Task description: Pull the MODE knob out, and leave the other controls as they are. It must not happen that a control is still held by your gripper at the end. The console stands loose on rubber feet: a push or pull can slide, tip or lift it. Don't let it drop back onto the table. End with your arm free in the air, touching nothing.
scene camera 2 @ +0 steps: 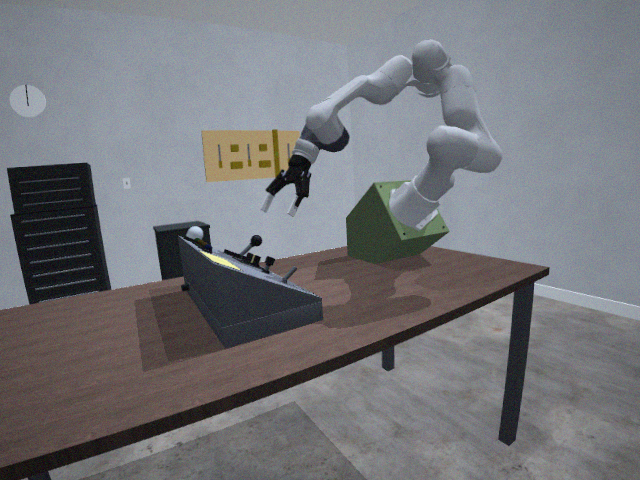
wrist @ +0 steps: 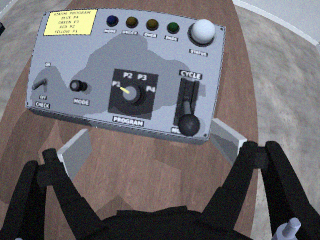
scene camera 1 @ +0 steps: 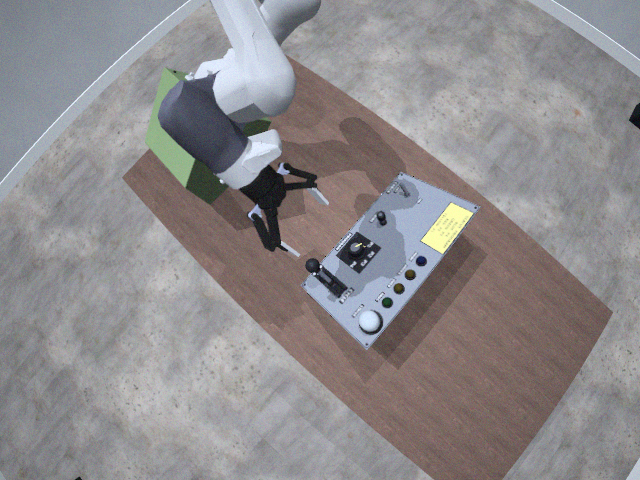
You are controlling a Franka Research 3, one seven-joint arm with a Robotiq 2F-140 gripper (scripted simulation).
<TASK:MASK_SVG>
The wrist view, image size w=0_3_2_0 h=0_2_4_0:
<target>my gripper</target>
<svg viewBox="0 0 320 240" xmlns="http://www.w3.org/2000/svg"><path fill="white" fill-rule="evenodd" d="M320 215L309 203L304 189L279 143L267 141L265 146L258 146L256 142L247 141L244 136L215 118L211 119L210 141L228 160L232 168L222 187L217 188L202 213L188 210L186 205L169 207L155 212L117 210L115 216L101 221L86 199L80 196L72 183L72 180L92 152L88 129L82 129L57 152L55 148L44 150L42 156L45 164L38 165L36 160L31 160L24 165L14 189L3 227L0 230L0 240L44 240L47 186L51 185L76 240L253 240L233 230L252 179L253 169L261 169L270 217L271 240L320 240Z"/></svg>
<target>grey console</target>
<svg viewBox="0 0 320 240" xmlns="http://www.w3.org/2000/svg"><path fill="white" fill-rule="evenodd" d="M43 13L29 68L25 107L39 116L194 145L202 145L209 140L211 119L214 117L220 83L226 27L214 24L206 19L199 20L175 14L137 9L79 8Z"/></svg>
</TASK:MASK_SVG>
